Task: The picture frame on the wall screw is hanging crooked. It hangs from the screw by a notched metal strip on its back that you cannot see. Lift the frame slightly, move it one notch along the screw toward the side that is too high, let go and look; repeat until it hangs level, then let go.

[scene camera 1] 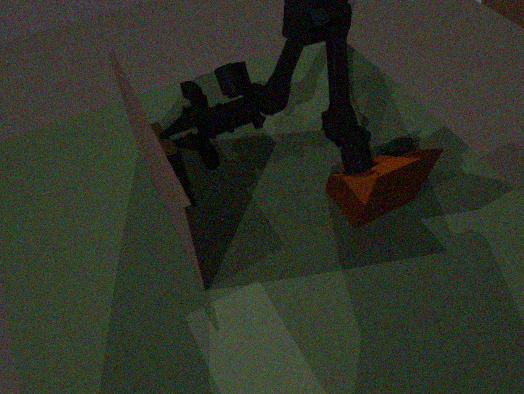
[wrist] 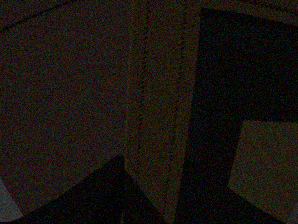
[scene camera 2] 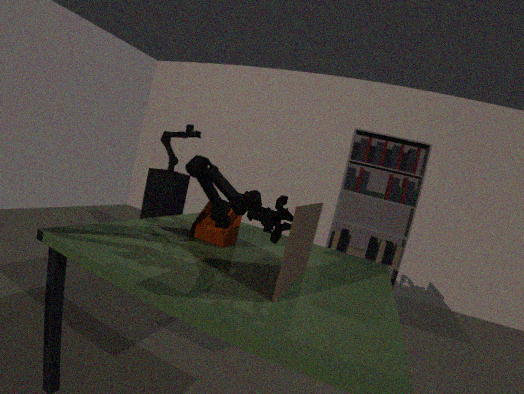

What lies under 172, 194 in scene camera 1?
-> A thin upright wall panel.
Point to a thin upright wall panel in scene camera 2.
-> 305, 220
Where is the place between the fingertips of my gripper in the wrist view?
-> At 151, 167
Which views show my gripper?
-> Scene camera 1, the wrist view and scene camera 2: all of them.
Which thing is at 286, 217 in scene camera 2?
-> My gripper.
